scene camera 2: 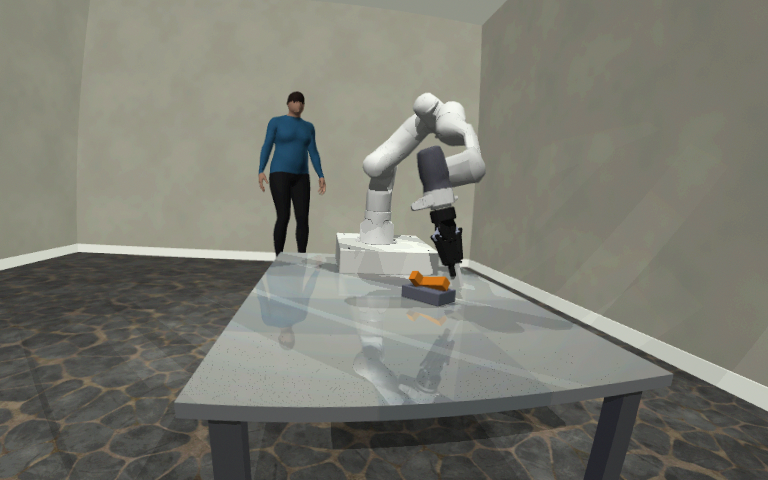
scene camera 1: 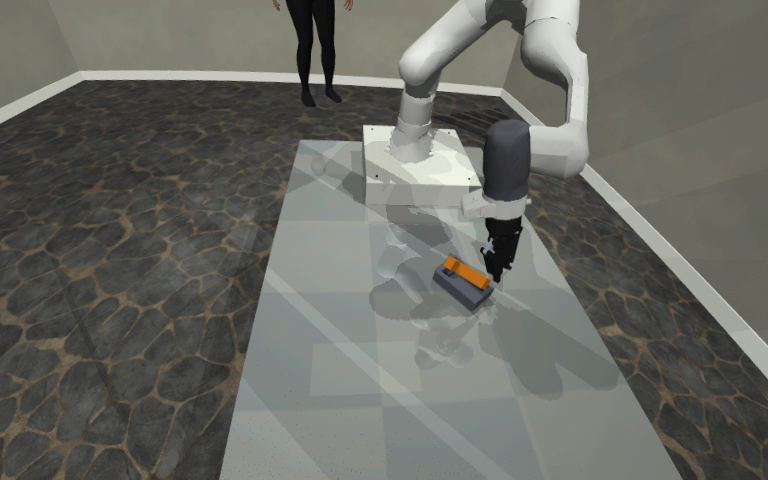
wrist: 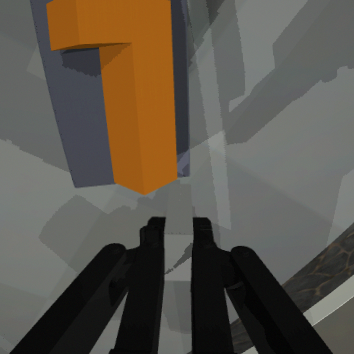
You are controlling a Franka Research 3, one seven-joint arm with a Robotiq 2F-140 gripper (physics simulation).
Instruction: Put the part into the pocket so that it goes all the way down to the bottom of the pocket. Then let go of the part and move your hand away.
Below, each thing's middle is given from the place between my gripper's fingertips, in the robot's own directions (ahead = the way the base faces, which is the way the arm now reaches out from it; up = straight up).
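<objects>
The grey pocket block (scene camera 1: 470,295) is 30 mm below my hand, and it's 40 mm behind it and 80 mm to the right of it. As for the orange L-shaped part (wrist: 135,51), that's 40 mm behind my hand and 80 mm to the right of it.
</objects>
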